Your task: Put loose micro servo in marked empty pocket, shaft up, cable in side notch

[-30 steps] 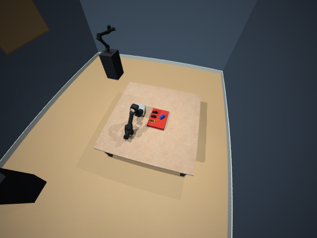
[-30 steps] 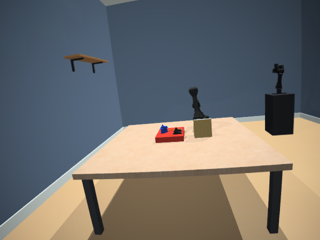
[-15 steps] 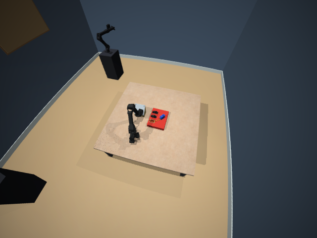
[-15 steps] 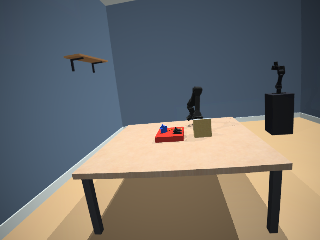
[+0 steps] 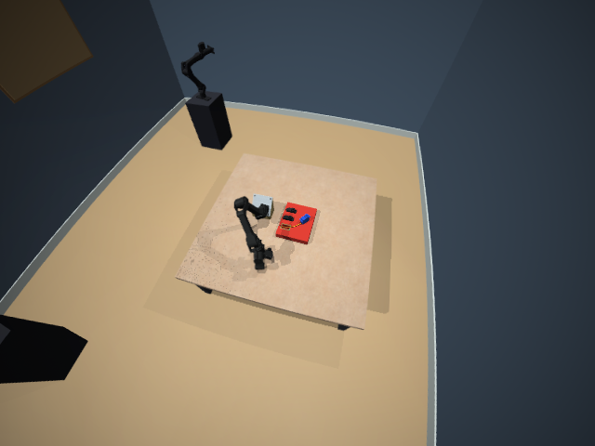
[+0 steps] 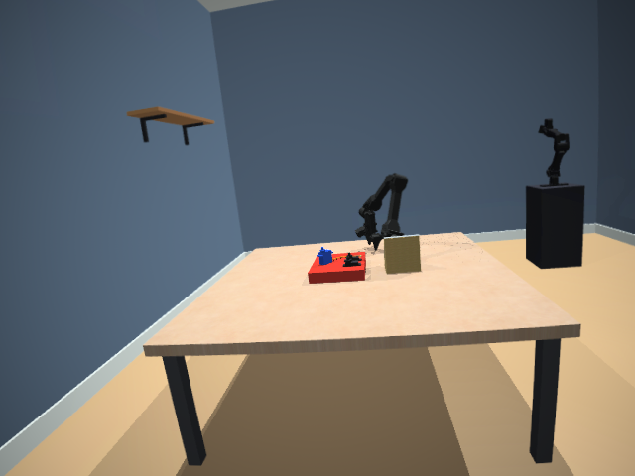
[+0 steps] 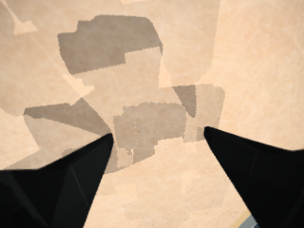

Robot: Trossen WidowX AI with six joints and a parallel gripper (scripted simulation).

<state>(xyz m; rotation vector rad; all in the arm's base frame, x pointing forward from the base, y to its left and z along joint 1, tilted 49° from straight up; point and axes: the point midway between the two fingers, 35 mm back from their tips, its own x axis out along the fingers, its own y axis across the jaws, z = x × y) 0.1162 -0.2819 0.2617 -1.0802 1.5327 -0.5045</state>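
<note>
Now: the red deck 190 mm ahead of my gripper tip, 380 mm to the left of it and 20 mm above it.
</note>
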